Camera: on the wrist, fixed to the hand. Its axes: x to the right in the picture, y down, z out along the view.
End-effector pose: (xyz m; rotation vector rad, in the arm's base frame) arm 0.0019 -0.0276 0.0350 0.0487 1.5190 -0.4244
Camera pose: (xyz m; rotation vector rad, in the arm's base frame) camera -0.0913 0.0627 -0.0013 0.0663 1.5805 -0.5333
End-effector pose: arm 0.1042 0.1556 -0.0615 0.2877 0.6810 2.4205
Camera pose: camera 0.0199 0.0727 -0.1261 0.2019 0.7934 2.3560
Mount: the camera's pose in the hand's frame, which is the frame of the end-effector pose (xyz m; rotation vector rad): 0.0142 0.0641 -0.1177 0.0677 0.0723 -0.0679
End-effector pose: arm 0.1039 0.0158 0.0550 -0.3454 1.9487 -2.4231
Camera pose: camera 0.0608 0.1127 -0.0281 0.3163 -1.8156 2.4484
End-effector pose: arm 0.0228 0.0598 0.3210 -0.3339 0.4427 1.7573
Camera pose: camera -0.0443 0.0048 0.2179 -0.3611 0.5356 1.6642
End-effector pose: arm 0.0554 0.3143 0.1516 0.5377 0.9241 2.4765
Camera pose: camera -0.0316 0.2178 0.1158 0.4339 1.0402 2.4250
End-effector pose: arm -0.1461 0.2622 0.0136 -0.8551 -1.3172 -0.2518
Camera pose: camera -0.0157 0.2310 0.0000 -0.7387 -1.2815 -0.2873
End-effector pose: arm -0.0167 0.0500 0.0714 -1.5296 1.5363 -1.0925
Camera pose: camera -0.1509 0.0428 0.0612 -1.5209 1.4891 -1.2383
